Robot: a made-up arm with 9 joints. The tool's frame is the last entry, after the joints.
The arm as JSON. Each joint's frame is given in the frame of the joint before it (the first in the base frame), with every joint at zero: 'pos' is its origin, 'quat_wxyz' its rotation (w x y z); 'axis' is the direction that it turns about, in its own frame. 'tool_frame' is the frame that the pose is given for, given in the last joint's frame.
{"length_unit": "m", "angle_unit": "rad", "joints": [
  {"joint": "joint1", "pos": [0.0, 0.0, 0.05], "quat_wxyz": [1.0, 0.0, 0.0, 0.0], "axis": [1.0, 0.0, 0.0]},
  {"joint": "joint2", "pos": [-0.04, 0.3, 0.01], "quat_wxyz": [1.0, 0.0, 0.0, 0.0], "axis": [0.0, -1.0, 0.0]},
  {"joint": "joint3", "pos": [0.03, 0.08, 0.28], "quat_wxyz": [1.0, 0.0, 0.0, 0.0], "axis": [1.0, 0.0, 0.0]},
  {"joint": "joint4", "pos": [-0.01, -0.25, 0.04], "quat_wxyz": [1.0, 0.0, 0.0, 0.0], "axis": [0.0, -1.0, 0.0]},
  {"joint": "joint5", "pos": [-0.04, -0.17, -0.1], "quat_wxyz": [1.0, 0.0, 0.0, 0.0], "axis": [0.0, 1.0, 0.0]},
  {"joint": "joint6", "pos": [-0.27, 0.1, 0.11], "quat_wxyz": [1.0, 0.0, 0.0, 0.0], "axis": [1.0, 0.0, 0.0]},
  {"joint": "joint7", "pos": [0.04, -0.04, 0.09], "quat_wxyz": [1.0, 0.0, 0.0, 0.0], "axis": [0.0, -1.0, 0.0]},
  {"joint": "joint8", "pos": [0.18, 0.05, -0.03], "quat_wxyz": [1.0, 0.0, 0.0, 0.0], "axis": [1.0, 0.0, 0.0]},
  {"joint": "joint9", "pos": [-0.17, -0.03, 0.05], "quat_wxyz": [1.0, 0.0, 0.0, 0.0], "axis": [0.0, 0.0, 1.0]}
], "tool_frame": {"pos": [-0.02, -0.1, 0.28], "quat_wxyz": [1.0, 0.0, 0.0, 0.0]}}
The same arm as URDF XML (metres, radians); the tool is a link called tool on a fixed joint. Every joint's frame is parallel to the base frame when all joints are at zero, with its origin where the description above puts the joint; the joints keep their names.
<robot name="arm">
<joint name="tool_fixed" type="fixed"><parent link="link9"/><child link="tool"/><origin xyz="-0.0200 -0.1000 0.2800" rpy="0.0000 0.0000 0.0000"/></joint>
<joint name="joint9" type="continuous"><parent link="link8"/><child link="link9"/><origin xyz="-0.1700 -0.0300 0.0500" rpy="0.0000 0.0000 0.0000"/><axis xyz="0 0 1"/></joint>
<joint name="joint8" type="continuous"><parent link="link7"/><child link="link8"/><origin xyz="0.1800 0.0500 -0.0300" rpy="0.0000 0.0000 0.0000"/><axis xyz="1 0 0"/></joint>
<joint name="joint7" type="continuous"><parent link="link6"/><child link="link7"/><origin xyz="0.0400 -0.0400 0.0900" rpy="0.0000 0.0000 0.0000"/><axis xyz="0 -1 0"/></joint>
<joint name="joint6" type="continuous"><parent link="link5"/><child link="link6"/><origin xyz="-0.2700 0.1000 0.1100" rpy="0.0000 0.0000 0.0000"/><axis xyz="1 0 0"/></joint>
<joint name="joint5" type="continuous"><parent link="link4"/><child link="link5"/><origin xyz="-0.0400 -0.1700 -0.1000" rpy="0.0000 0.0000 0.0000"/><axis xyz="0 1 0"/></joint>
<joint name="joint4" type="continuous"><parent link="link3"/><child link="link4"/><origin xyz="-0.0100 -0.2500 0.0400" rpy="0.0000 0.0000 0.0000"/><axis xyz="0 -1 0"/></joint>
<joint name="joint3" type="continuous"><parent link="link2"/><child link="link3"/><origin xyz="0.0300 0.0800 0.2800" rpy="0.0000 0.0000 0.0000"/><axis xyz="1 0 0"/></joint>
<joint name="joint2" type="continuous"><parent link="link1"/><child link="link2"/><origin xyz="-0.0400 0.3000 0.0100" rpy="0.0000 0.0000 0.0000"/><axis xyz="0 -1 0"/></joint>
<joint name="joint1" type="continuous"><parent link="base_link"/><child link="link1"/><origin xyz="0.0000 0.0000 0.0500" rpy="0.0000 0.0000 0.0000"/><axis xyz="1 0 0"/></joint>
<link name="base_link"/>
<link name="link1"/>
<link name="link2"/>
<link name="link3"/>
<link name="link4"/>
<link name="link5"/>
<link name="link6"/>
<link name="link7"/>
<link name="link8"/>
<link name="link9"/>
<link name="tool"/>
</robot>

